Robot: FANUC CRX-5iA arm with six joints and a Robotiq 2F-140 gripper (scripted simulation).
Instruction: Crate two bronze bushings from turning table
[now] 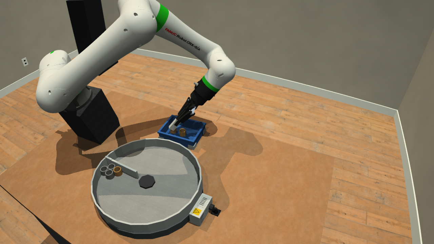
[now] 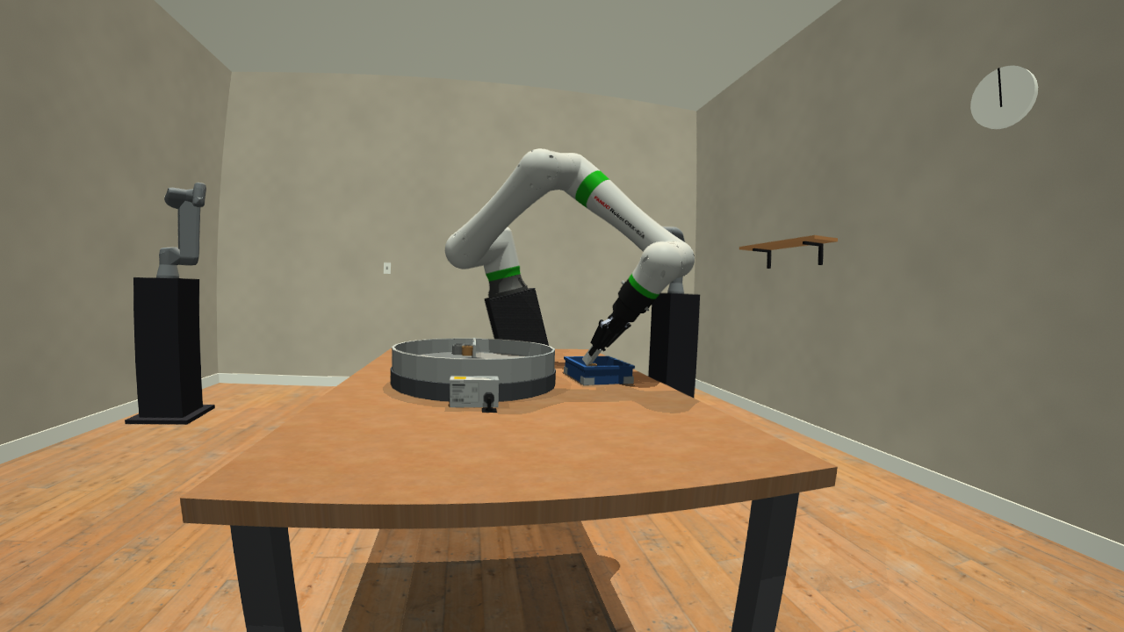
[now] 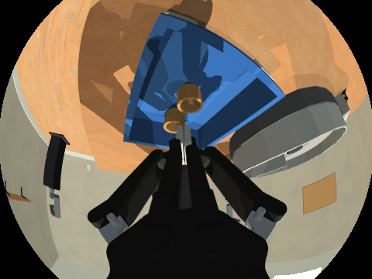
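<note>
The blue crate is 3 cm ahead of my hand and 4 cm below it. From my hand the other things lie so: grey turning table: 4 cm ahead, 35 cm to the right, 1 cm below.
</note>
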